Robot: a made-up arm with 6 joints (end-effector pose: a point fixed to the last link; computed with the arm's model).
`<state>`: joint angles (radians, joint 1 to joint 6).
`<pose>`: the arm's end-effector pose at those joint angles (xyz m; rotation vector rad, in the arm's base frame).
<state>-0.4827 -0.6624 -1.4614 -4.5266 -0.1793 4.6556</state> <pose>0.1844 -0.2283 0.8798 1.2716 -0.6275 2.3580</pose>
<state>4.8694 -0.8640 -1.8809 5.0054 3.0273 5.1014</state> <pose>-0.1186 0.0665 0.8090 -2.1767 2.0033 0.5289</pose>
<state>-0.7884 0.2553 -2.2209 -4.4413 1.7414 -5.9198</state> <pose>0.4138 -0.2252 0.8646 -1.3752 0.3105 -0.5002</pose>
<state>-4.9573 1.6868 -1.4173 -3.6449 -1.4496 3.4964</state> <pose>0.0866 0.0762 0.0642 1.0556 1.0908 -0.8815</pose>
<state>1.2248 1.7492 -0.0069 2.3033 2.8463 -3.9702</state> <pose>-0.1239 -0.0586 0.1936 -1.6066 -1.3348 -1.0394</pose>
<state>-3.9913 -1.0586 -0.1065 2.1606 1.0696 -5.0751</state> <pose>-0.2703 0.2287 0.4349 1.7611 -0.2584 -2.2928</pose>
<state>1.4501 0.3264 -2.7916 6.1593 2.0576 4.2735</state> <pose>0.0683 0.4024 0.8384 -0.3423 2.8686 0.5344</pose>
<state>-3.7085 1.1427 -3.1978 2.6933 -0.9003 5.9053</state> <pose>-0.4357 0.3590 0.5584 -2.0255 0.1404 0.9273</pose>
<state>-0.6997 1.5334 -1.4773 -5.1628 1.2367 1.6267</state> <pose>0.2256 -0.0887 -0.1409 0.4213 2.4438 1.8076</pose>
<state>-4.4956 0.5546 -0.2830 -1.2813 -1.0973 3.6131</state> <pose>-0.1841 0.1414 0.1932 2.2743 -0.8305 -1.2612</pose>
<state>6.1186 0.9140 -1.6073 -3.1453 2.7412 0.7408</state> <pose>0.5382 -0.0889 0.4084 -0.1317 -0.2662 0.5752</pose>
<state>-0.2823 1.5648 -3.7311 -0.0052 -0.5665 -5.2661</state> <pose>0.4102 -0.1182 0.7781 -0.4215 0.3143 -2.3689</pose>
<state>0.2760 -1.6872 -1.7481 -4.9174 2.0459 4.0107</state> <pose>-0.4045 0.0441 0.7679 -1.0208 1.9794 1.2739</pose>
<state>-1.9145 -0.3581 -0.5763 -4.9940 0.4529 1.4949</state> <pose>-0.1769 -0.3991 0.3673 1.4644 1.8455 -0.6948</pose>
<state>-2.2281 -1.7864 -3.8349 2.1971 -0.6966 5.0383</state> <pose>0.1851 0.4458 0.0758 -0.2204 2.4626 1.6499</pose>
